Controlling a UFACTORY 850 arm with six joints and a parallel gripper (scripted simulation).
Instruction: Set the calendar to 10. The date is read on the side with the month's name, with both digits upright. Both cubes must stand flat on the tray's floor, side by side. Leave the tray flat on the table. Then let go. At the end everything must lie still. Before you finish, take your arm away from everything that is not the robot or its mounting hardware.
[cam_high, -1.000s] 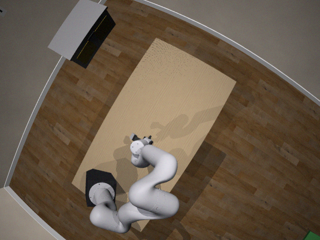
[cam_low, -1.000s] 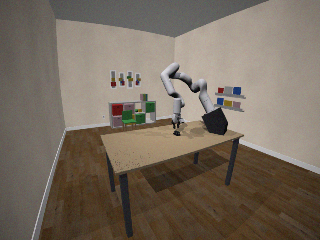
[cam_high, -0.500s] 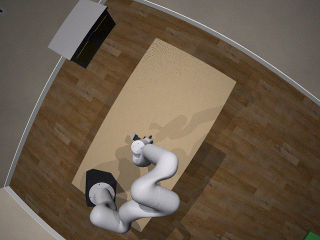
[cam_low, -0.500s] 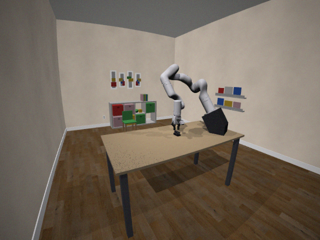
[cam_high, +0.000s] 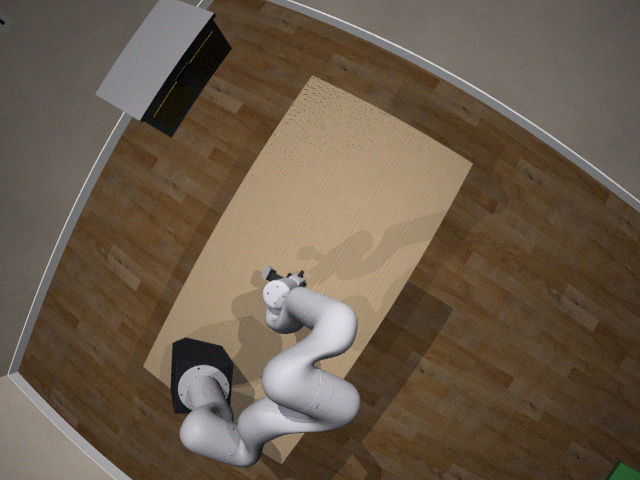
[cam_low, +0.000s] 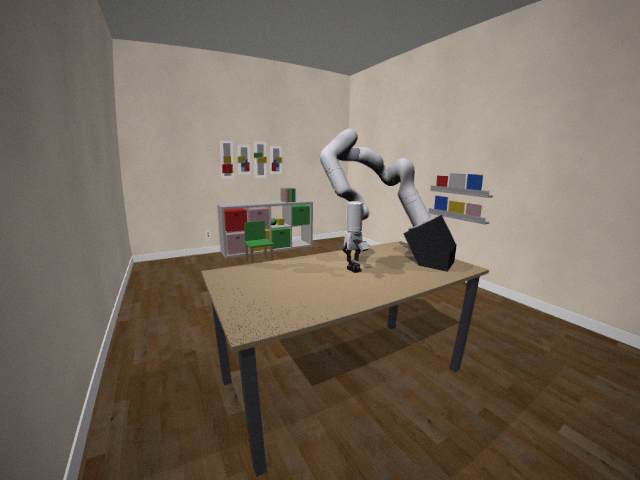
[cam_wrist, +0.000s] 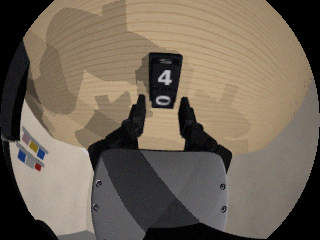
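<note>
The tray is 20 mm to the left of my hand and 60 mm below it.
</note>
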